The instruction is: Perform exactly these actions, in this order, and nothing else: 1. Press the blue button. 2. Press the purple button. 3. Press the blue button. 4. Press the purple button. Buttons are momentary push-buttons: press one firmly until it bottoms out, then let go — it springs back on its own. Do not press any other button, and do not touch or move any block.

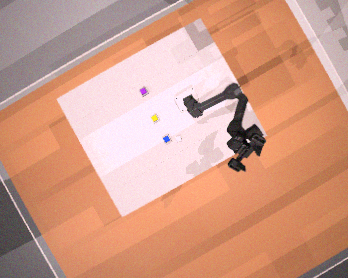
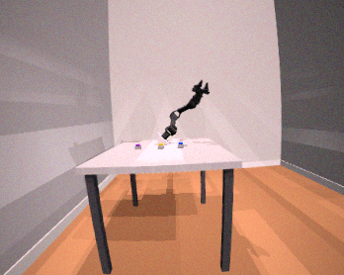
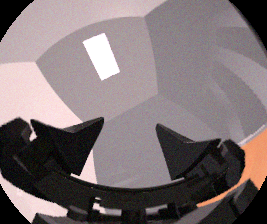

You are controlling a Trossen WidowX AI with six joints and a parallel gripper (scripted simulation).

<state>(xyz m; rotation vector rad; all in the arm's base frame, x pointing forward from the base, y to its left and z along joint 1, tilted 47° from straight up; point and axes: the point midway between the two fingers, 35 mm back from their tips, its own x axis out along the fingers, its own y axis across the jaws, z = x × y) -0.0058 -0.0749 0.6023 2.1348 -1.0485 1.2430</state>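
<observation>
My gripper tip is 26 cm short of the blue button, 26 cm to the left of it and 52 cm above it. From my gripper tip the other things lie so: purple button (23 cm ahead, 60 cm to the right, 52 cm below); then yellow button (26 cm ahead, 41 cm to the right, 52 cm below).
</observation>
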